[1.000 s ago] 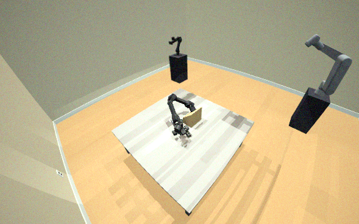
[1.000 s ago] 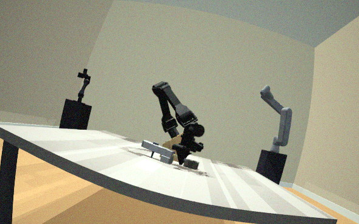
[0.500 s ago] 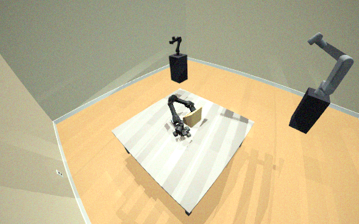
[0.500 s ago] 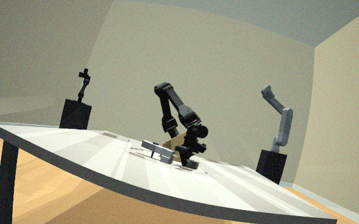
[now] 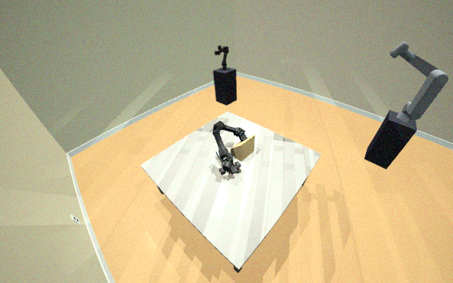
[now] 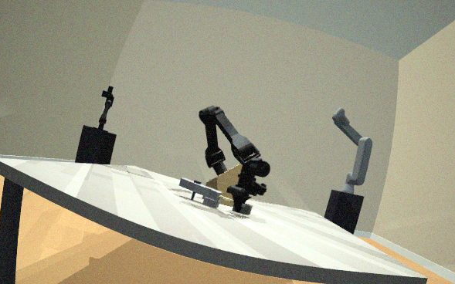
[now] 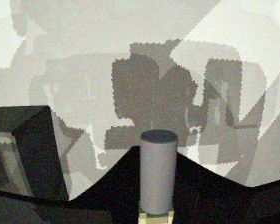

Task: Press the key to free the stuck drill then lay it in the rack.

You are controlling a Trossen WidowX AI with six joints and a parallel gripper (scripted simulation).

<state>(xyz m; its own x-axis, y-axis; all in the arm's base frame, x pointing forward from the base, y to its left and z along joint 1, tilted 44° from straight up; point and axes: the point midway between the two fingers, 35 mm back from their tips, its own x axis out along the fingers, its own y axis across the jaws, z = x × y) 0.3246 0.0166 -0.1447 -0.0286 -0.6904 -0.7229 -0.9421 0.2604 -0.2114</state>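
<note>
Now: gripper tip 10 mm past the drill, 40 mm to the left of it and 40 mm below it. From my gripper tip the other things lie so: dark block: 70 mm behind, 20 mm to the left, 10 mm above; then dark key: 70 mm behind, 190 mm to the right, 40 mm above; then grey fixture block: 60 mm behind, 170 mm to the right, 40 mm above.
</note>
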